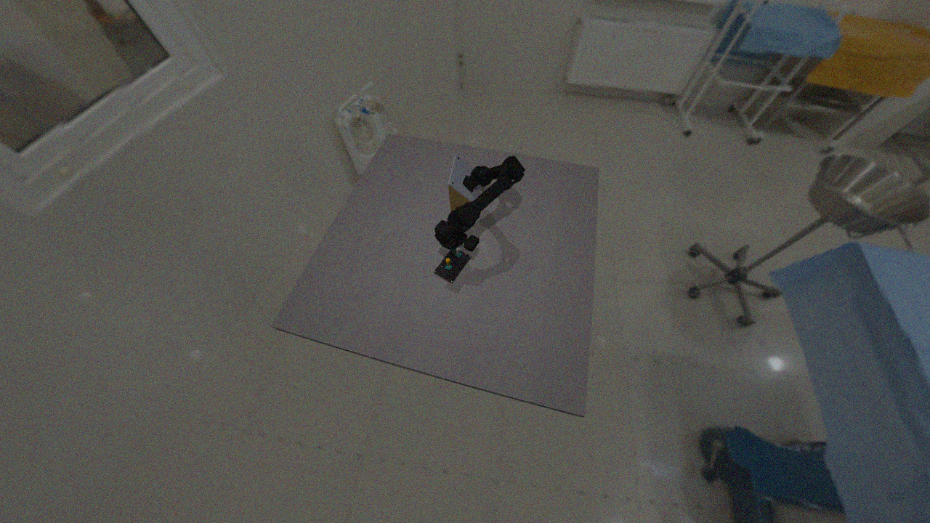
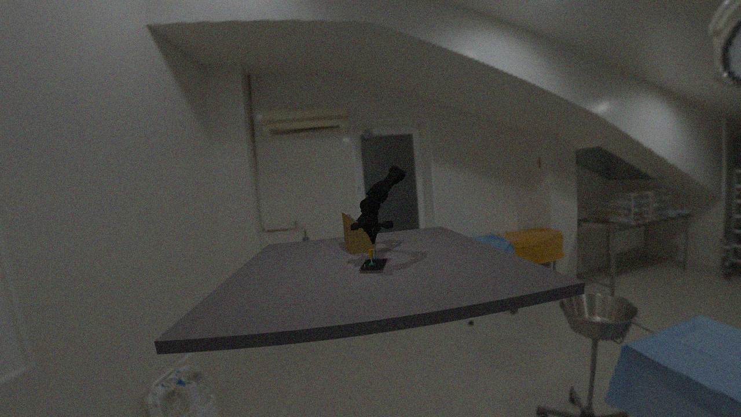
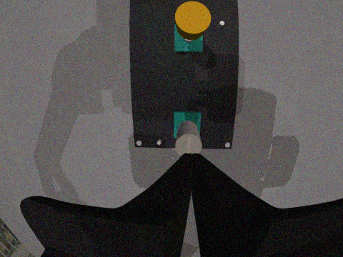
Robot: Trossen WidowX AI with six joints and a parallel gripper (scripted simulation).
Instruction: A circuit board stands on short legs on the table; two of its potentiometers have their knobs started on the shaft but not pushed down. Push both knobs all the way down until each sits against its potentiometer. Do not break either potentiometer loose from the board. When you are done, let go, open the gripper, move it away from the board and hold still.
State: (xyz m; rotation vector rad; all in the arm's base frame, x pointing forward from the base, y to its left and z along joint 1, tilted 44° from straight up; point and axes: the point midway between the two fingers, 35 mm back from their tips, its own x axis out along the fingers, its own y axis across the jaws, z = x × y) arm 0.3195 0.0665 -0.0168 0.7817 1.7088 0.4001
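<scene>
The potentiometer with grey knob is 50 mm below my gripper tip. Round my gripper tip: teal potentiometer with orange knob: 70 mm ahead, 20 mm to the right, 40 mm below.
</scene>
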